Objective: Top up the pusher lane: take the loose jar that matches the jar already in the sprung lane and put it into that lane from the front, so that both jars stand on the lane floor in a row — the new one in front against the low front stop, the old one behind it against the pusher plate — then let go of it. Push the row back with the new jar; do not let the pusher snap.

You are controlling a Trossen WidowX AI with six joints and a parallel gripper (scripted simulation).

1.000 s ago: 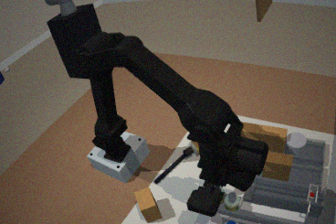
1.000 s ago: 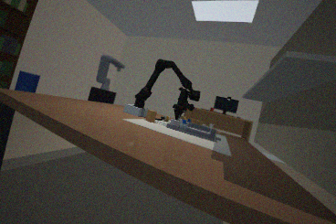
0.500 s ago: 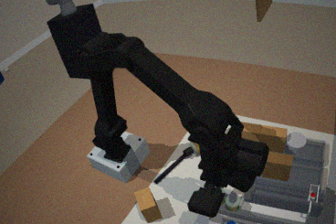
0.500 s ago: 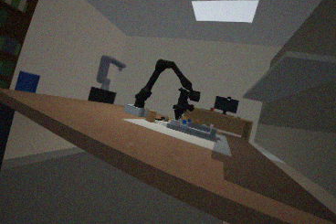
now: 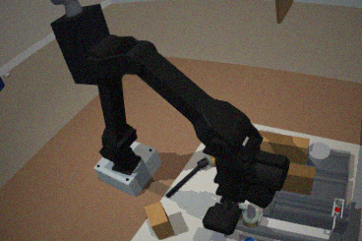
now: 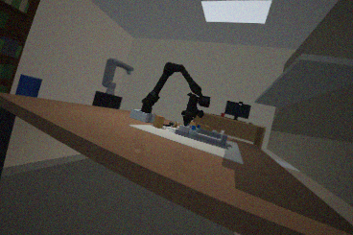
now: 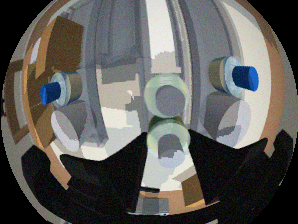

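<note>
Right now the tan box is 160 mm behind my gripper tip and 70 mm to the right of it. Round my gripper tip: red marker 230 mm ahead, 30 mm to the left, 30 mm above; black tool 170 mm behind, 80 mm to the left, 30 mm below.
</note>
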